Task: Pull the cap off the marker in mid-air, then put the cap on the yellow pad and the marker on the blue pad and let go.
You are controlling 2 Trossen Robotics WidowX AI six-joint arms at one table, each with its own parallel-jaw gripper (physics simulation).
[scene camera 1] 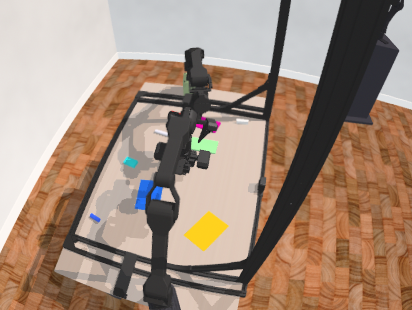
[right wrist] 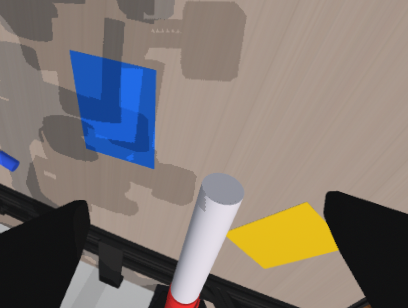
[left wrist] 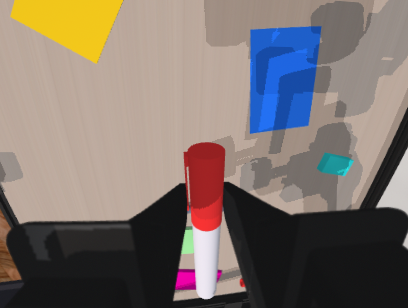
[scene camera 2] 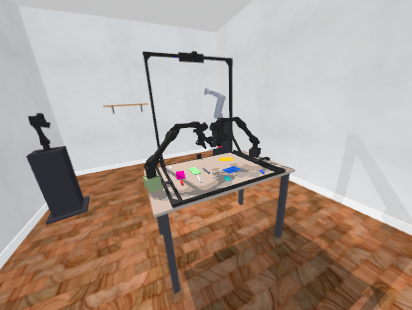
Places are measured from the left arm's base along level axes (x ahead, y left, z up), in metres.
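Pixels of known places: left gripper, fingertip midpoint: (right wrist: 182,296) (left wrist: 204,189) (scene camera 2: 219,147); right gripper, fingertip midpoint: (right wrist: 208,208) (left wrist: 212,306) (scene camera 2: 209,148); left arm's base, origin of the base link: (scene camera 1: 161,299) (scene camera 2: 255,148); right arm's base, origin of the base link: (scene camera 2: 151,176).
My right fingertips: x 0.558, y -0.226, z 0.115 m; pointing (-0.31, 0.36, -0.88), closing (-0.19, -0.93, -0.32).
Observation:
Ahead of a thing's pixels: the offset from my right fingertips to its top centre.
A marker is held in mid-air above the table. My left gripper (left wrist: 204,189) is shut on its red cap @[dz +0.004, dx -0.109, dy +0.043 m] (left wrist: 206,175) (right wrist: 182,303). The white body @[dz +0.001, dx -0.066, dy +0.026 m] (left wrist: 206,260) (right wrist: 210,235) extends from the cap. My right gripper (right wrist: 208,208) is open, with the free end of the white body between its spread fingers in the right wrist view, touching neither. The yellow pad @[dz -0.202, dx -0.297, dy +0.001 m] (scene camera 1: 206,231) (scene camera 2: 226,159) (left wrist: 67,25) (right wrist: 285,240) and blue pad @[dz -0.202, dx -0.079, dy +0.193 m] (scene camera 1: 145,200) (scene camera 2: 231,170) (left wrist: 260,112) (right wrist: 112,132) lie on the table below. In scene camera 1 the arms hide the held marker.
A cyan block @[dz -0.188, dx +0.111, dy +0.254 m] (scene camera 1: 130,162) (left wrist: 335,164), a blue cylinder @[dz -0.182, dx -0.149, dy +0.451 m] (scene camera 1: 95,218) (right wrist: 7,161), a green pad @[dz -0.195, dx +0.131, dy -0.088 m] (scene camera 1: 207,146) and a magenta pad @[dz -0.195, dx +0.265, dy -0.138 m] (scene camera 2: 180,175) lie on the table. A dark marker @[dz -0.184, dx +0.073, dy +0.001 m] (scene camera 2: 206,170) and a white stick @[dz -0.186, dx +0.238, dy +0.059 m] (scene camera 1: 161,133) lie near the green pad. Black rails border the table.

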